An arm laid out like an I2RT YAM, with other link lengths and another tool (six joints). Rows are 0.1 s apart.
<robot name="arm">
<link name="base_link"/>
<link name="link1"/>
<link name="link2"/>
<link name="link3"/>
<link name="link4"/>
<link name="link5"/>
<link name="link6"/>
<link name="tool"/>
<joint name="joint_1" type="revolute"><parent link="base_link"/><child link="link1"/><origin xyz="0 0 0.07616" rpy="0 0 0"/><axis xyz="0 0 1"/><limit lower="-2.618" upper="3.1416"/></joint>
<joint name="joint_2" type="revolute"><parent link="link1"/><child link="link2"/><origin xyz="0.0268 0.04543 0.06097" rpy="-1.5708 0 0"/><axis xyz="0 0 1"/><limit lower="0" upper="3.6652"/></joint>
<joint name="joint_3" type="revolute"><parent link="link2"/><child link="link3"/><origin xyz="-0.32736 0 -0.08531" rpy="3.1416 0 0"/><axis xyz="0 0 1"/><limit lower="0" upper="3.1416"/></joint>
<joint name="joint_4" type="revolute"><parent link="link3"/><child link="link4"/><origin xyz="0.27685 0.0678 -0.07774" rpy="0 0 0"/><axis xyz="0 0 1"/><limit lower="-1.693" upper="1.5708"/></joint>
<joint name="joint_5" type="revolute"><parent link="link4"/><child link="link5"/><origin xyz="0.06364 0.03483 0.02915" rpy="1.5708 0 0"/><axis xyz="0 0 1"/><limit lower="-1.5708" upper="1.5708"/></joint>
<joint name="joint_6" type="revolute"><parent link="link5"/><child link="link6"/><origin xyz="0.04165 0 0.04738" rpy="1.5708 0 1.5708"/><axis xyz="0 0 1"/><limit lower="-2.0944" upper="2.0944"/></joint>
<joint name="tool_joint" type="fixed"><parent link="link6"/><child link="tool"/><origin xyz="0.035 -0.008 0.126" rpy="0 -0.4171 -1.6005"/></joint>
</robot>
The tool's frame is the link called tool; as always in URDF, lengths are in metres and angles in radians.
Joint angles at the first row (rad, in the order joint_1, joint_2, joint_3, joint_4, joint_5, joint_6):
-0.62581, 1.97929, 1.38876, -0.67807, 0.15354, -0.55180
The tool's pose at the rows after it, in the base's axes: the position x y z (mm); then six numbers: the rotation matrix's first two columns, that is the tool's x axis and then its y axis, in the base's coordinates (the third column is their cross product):
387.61 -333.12 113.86 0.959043 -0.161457 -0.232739 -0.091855 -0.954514 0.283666
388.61 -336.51 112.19 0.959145 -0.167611 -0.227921 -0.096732 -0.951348 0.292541
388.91 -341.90 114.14 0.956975 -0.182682 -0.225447 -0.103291 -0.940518 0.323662
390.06 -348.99 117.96 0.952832 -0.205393 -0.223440 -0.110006 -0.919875 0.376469
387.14 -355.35 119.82 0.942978 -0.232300 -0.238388 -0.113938 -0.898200 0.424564
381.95 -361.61 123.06 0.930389 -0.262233 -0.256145 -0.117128 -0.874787 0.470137
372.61 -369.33 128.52 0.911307 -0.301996 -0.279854 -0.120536 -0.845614 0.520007
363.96 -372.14 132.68 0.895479 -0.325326 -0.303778 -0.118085 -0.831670 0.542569
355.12 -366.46 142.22 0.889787 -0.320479 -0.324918 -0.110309 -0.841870 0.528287
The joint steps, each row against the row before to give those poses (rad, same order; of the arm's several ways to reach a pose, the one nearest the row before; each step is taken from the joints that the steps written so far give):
-0.00076, 0.03508, -0.00001, 0.02974, 0.00153, 0.00267
-0.00229, 0.00650, 0.00002, 0.01489, 0.00610, -0.00001
0.00115, 0.00229, 0.00001, 0.01868, 0.02976, 0.00001
0.00648, 0.00343, -0.00002, 0.02863, 0.05341, -0.00038
0.00457, 0.00649, -0.00001, 0.01298, 0.05989, 0.00038
0.00191, 0.00344, 0.00002, 0.00495, 0.06065, 0.00038
-0.00267, 0.00037, 0.00001, -0.00384, 0.07134, 0.00076
-0.00306, -0.00419, -0.00003, -0.02018, 0.04081, 0.00228
-0.00267, -0.03014, -0.00075, -0.05456, -0.00610, 0.00076

